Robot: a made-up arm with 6 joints.
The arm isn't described. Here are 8 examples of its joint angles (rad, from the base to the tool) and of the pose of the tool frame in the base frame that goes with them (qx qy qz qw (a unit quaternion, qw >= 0); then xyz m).
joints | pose
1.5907 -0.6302 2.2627 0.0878 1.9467 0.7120 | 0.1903 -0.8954 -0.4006 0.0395 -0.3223 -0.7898 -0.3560
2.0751 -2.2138 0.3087 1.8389 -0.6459 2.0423 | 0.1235 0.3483 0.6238 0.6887 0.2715 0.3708 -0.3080
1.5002 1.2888 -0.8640 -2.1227 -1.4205 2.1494 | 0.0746 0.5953 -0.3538 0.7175 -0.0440 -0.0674 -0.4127
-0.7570 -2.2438 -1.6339 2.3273 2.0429 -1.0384 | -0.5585 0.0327 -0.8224 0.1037 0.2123 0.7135 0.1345
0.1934 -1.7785 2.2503 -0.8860 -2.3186 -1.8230 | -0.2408 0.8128 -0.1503 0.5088 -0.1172 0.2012 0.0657
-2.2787 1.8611 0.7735 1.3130 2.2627 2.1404 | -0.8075 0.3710 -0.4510 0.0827 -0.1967 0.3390 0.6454
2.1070 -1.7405 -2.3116 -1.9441 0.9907 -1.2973 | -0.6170 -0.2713 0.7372 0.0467 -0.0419 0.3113 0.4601
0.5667 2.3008 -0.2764 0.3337 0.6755 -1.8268 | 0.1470 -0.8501 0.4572 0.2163 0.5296 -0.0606 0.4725
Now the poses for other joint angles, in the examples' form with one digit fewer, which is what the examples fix.
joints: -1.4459 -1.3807 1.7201 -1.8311 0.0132 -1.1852
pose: -0.648 -0.059 0.755 0.077 0.310 0.603 0.360
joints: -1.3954 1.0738 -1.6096 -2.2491 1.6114 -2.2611
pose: -0.141 -0.677 -0.510 0.511 -0.251 -0.293 -0.544
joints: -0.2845 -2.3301 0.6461 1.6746 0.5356 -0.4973
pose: 0.200 0.964 -0.016 0.173 -0.135 -0.641 -0.157
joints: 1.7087 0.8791 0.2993 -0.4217 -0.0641 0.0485
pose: -0.522 0.290 0.644 0.478 0.281 0.300 0.457
